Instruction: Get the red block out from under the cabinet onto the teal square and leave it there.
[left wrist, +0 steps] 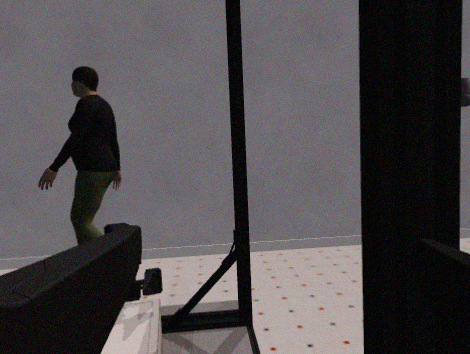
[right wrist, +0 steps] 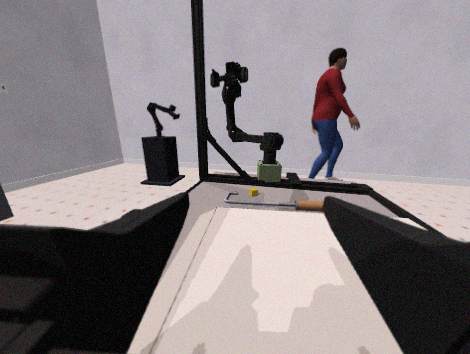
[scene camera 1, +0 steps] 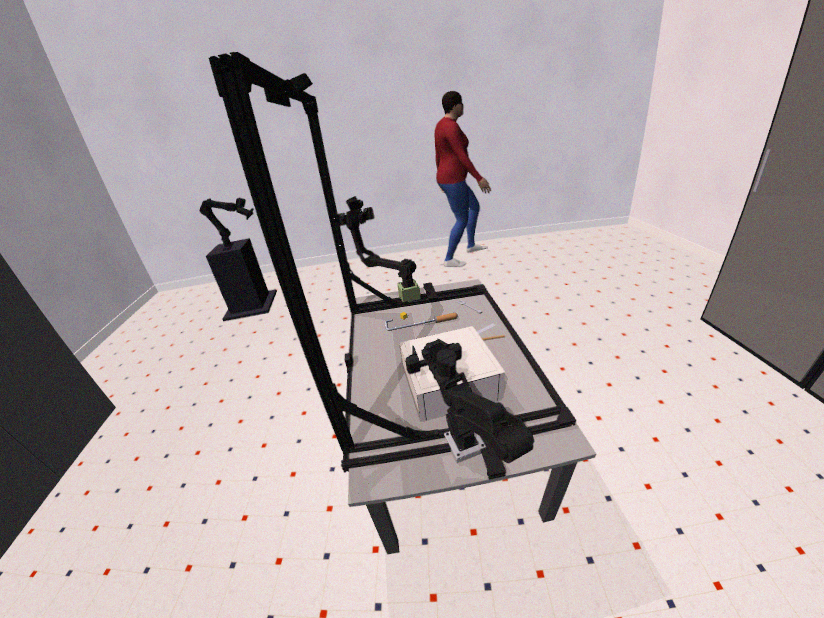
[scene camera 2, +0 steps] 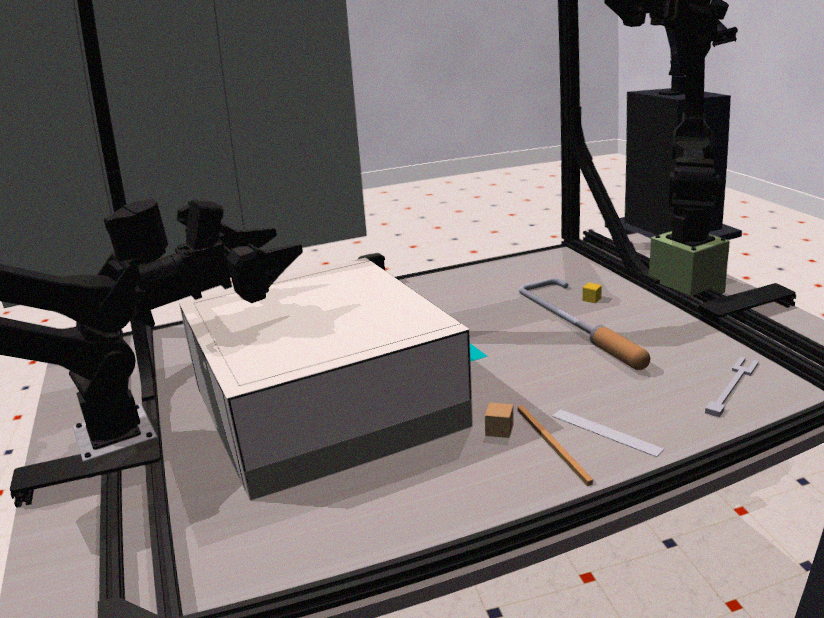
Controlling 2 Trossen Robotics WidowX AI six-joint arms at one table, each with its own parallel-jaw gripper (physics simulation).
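Frame: origin at the left arm's base, x back, y right, z up, level; millimetres.
Seen in the pictures: left gripper, fingertip midpoint: (left wrist: 276,245) (right wrist: 221,67) (scene camera 1: 352,217); right gripper, fingertip midpoint: (right wrist: 255,200) (scene camera 1: 425,342) (scene camera 2: 288,239); left arm's base, link origin: (right wrist: 269,162) (scene camera 1: 408,284) (scene camera 2: 690,238); right arm's base, link origin: (scene camera 1: 464,439) (scene camera 2: 113,430).
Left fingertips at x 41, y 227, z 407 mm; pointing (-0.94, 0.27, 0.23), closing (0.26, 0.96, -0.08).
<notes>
Offsets run from my left fingertips to a thing's middle. "spot": to the spot under its first point. Level surfaces: height alone.
A white cabinet {dx -726, dy -192, dz -437 mm} (scene camera 2: 330,331) (scene camera 1: 486,363) (right wrist: 276,253) sits low on the grey table {dz -505 mm} (scene camera 2: 446,491). The red block is hidden from every view. My right gripper (scene camera 2: 277,244) (scene camera 1: 437,351) (right wrist: 255,200) is open and empty, hovering level over the cabinet's top. My left gripper (scene camera 1: 357,212) (right wrist: 221,67) is open and empty, raised high above the table's far end on its green base (scene camera 2: 682,266).
A yellow cube {dx -203, dy -149, dz -493 mm} (scene camera 2: 591,292) (right wrist: 253,192), a saw with a wooden handle {spot: dx -333, dy -344, dz -476 mm} (scene camera 2: 618,346) (scene camera 1: 446,316), a tan cube {dx -567, dy -378, dz -490 mm} (scene camera 2: 499,418), a wooden stick {dx -535, dy -443, dz -502 mm} (scene camera 2: 556,444) and a ruler {dx -466, dy -463, dz -504 mm} (scene camera 2: 607,432) lie beside the cabinet. A black frame (scene camera 1: 269,202) edges the table. A person (scene camera 1: 455,178) walks behind.
</notes>
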